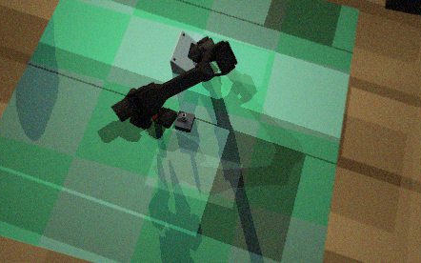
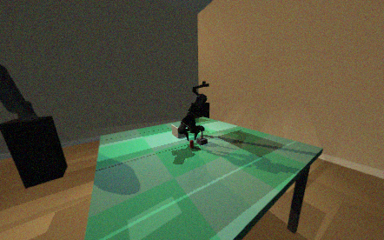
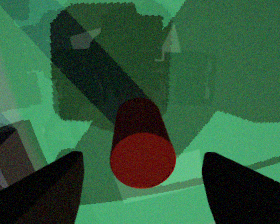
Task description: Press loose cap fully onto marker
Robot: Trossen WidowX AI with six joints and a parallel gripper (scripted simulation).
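The red cap lies 3 cm below my gripper tip. The rest, counted from my gripper tip: holder block (1 cm behind, 11 cm to the left, 4 cm below).
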